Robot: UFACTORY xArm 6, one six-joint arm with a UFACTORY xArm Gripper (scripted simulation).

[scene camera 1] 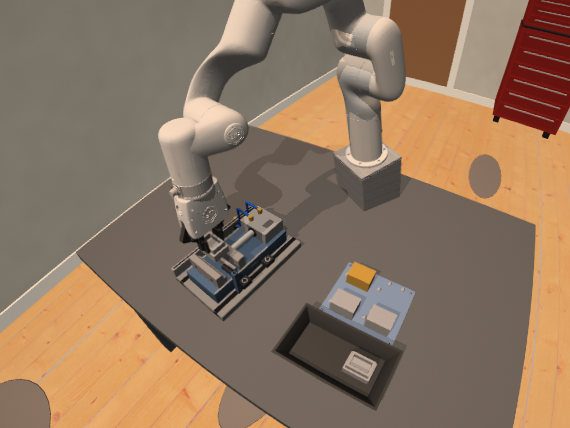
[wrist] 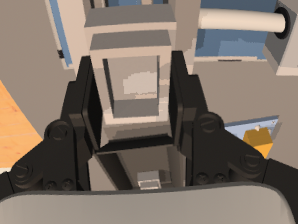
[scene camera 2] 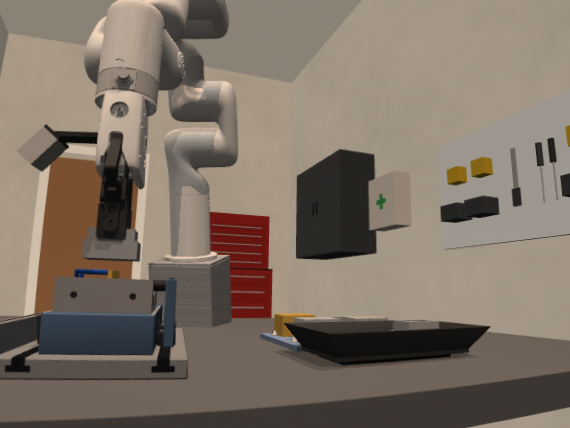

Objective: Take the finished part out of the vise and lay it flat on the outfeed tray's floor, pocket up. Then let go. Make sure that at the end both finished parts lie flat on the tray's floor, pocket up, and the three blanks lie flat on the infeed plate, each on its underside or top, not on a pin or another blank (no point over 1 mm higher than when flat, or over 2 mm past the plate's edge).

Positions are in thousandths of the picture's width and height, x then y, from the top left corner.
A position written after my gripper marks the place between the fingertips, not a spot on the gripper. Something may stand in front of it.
I see my gripper (scene camera 2: 199, 562).
My gripper shows as well in the wrist view (wrist: 448, 328).
